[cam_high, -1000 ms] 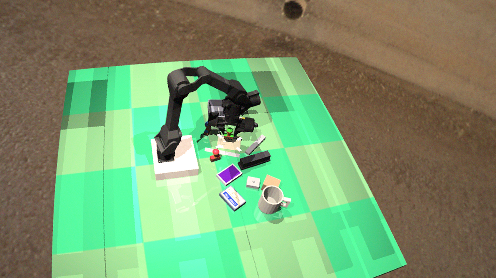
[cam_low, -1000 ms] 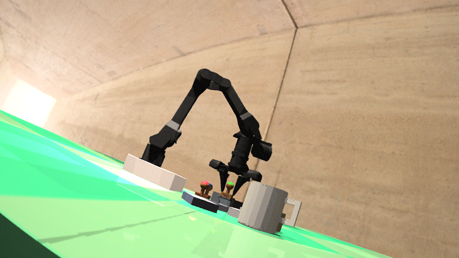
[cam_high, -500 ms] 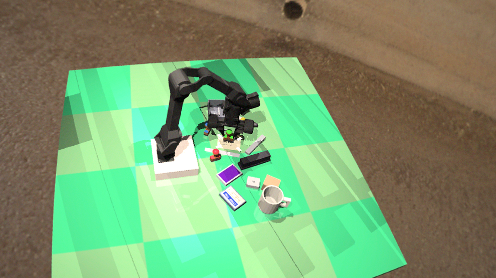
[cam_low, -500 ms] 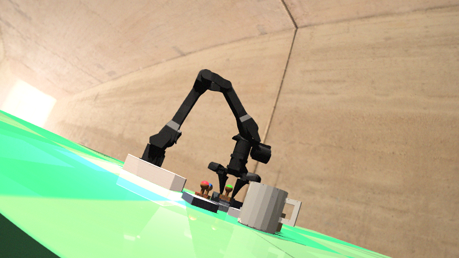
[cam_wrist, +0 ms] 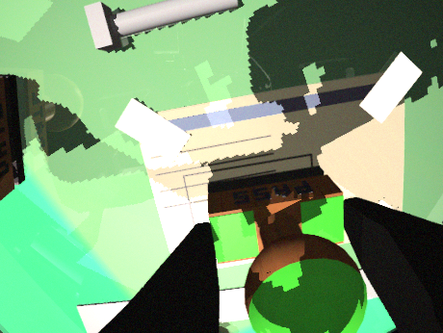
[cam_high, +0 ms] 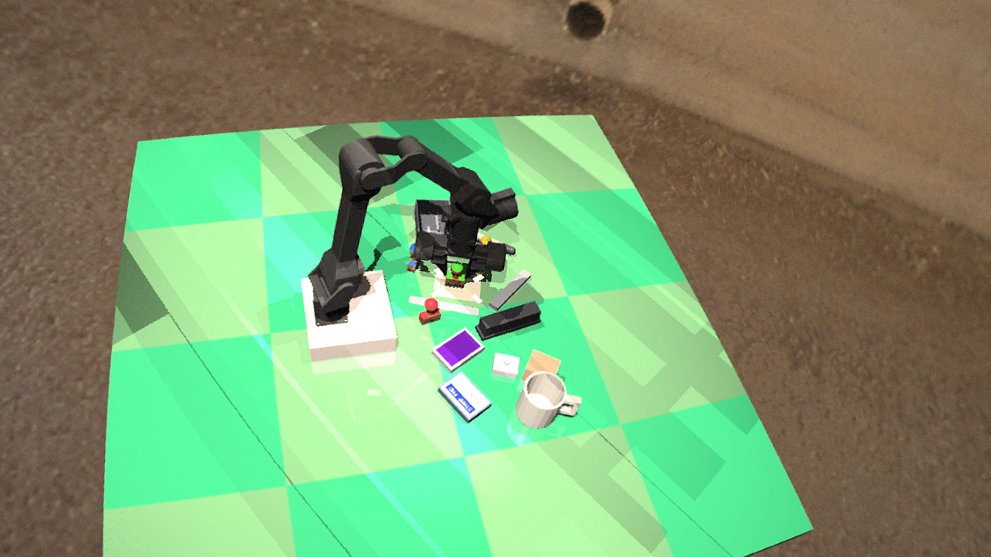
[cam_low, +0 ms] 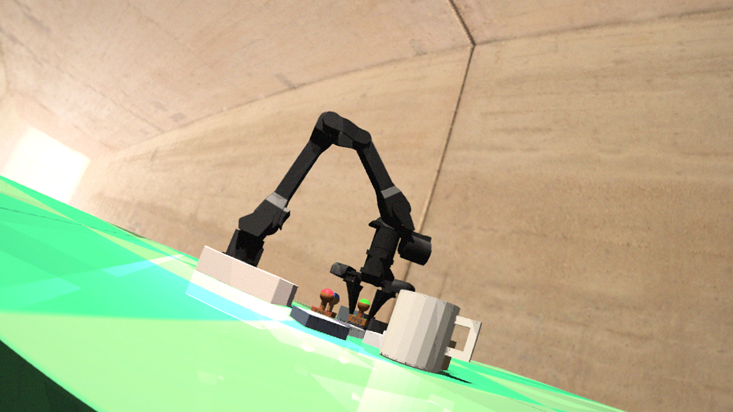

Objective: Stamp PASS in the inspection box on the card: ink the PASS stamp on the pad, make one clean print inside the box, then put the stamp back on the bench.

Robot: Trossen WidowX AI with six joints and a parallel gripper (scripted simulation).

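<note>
The white card lies 1 cm ahead of my gripper tip and 3 cm below it. Round my gripper tip: red-knobbed stamp (7 cm behind, 8 cm to the right, 1 cm below); then green stamp (right at my gripper tip); then blue-knobbed stamp (8 cm behind, 7 cm to the left, 1 cm below).
</note>
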